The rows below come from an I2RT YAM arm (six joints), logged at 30 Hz.
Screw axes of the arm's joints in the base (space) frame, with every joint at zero. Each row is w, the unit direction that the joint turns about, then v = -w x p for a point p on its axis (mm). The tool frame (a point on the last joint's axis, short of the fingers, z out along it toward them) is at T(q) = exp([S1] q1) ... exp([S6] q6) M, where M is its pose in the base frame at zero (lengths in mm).
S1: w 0 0 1 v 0 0 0
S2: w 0 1 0 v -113.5 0 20
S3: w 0 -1 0 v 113.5 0 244
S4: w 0 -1 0 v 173.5 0 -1
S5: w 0 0 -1 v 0 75 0
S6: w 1 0 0 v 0 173.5 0
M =
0 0 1 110.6
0 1 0 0
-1 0 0 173.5
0 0 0 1
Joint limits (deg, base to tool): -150..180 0..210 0..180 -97..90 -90..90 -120..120
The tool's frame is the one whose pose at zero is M.
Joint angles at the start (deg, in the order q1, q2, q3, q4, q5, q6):
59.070, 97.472, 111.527, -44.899, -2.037, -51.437
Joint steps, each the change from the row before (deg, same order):
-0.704, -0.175, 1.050, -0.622, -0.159, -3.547
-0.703, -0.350, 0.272, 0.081, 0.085, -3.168
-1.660, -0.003, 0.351, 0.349, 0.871, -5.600
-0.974, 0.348, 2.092, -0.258, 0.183, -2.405
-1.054, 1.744, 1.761, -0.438, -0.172, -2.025
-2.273, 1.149, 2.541, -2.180, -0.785, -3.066
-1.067, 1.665, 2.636, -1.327, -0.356, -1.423
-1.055, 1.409, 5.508, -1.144, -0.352, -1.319
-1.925, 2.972, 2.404, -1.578, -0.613, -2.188
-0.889, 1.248, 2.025, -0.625, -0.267, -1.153
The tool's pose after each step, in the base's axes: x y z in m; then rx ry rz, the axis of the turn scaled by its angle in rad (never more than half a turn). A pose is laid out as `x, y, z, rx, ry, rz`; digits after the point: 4 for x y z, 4 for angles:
0.1922, 0.3147, 0.4426, -1.7665, 1.1338, 0.0758
0.1949, 0.3103, 0.4464, -1.7791, 1.0893, 0.0332
0.2042, 0.3041, 0.4489, -1.8010, 1.0296, -0.0604
0.2088, 0.2997, 0.4578, -1.7911, 0.9963, -0.1021
0.2187, 0.3020, 0.4560, -1.8077, 0.9836, -0.1317
0.2308, 0.2943, 0.4590, -1.8320, 0.9711, -0.1732
0.2392, 0.2939, 0.4605, -1.8431, 0.9655, -0.1924
0.2433, 0.2882, 0.4786, -1.8032, 0.9332, -0.2213
0.2612, 0.2897, 0.4695, -1.8427, 0.9423, -0.2473
0.2680, 0.2883, 0.4708, -1.8449, 0.9347, -0.2651

